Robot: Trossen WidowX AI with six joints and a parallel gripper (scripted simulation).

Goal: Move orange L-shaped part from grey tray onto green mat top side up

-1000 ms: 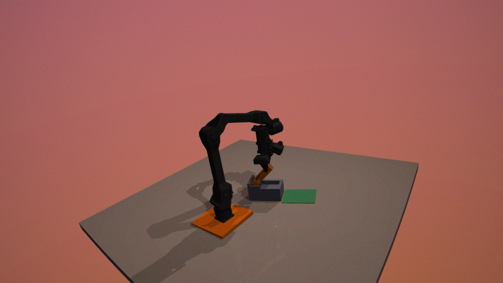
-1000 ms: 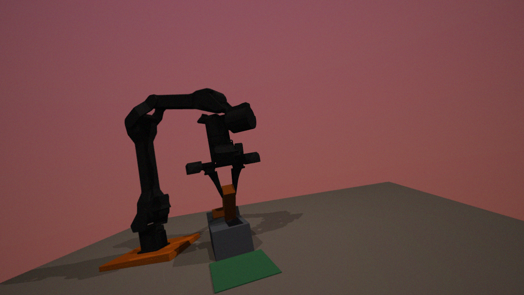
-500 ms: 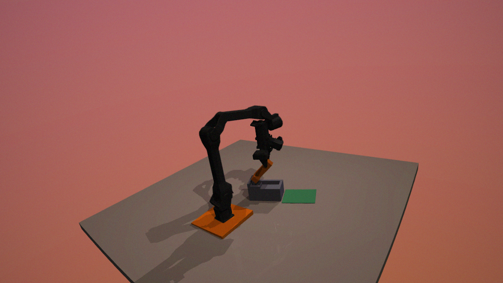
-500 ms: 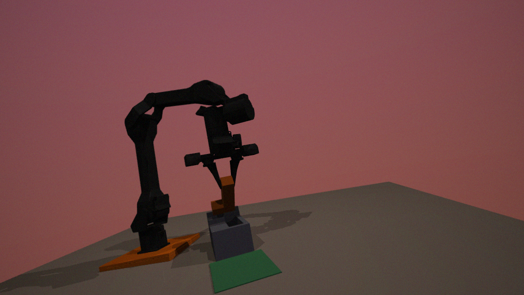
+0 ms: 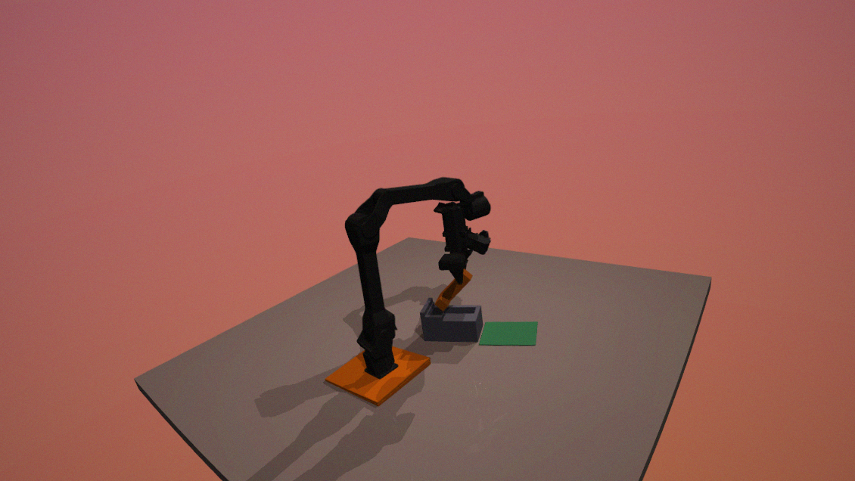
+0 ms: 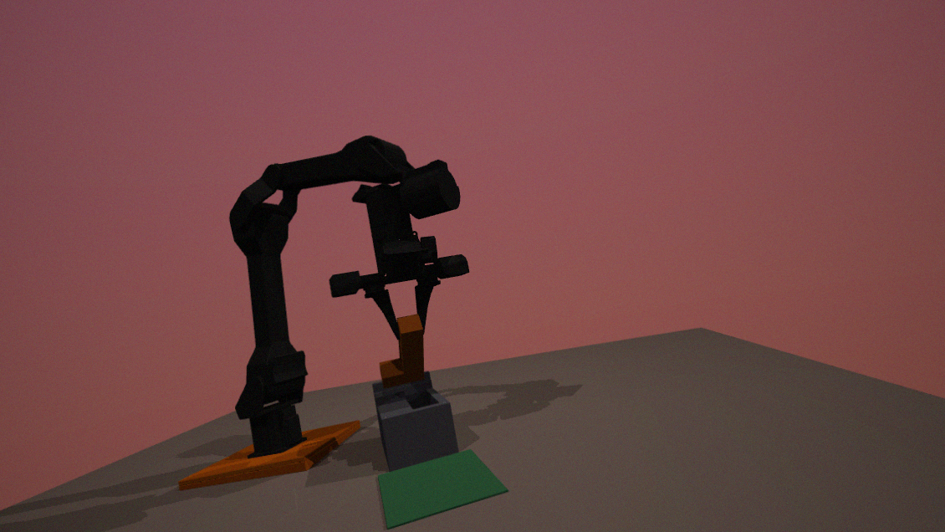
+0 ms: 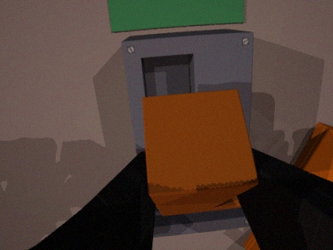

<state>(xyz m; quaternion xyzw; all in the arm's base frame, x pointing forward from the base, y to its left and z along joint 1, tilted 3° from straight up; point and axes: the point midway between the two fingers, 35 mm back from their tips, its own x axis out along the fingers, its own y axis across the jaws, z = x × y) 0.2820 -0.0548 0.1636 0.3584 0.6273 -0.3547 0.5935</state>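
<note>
Now: the green mat 50 mm ahead of my gripper tip, 110 mm to the right of it and 170 mm below it. The rest, counted from my gripper tip: orange L-shaped part (30 mm behind, 20 mm to the left, 30 mm below).
</note>
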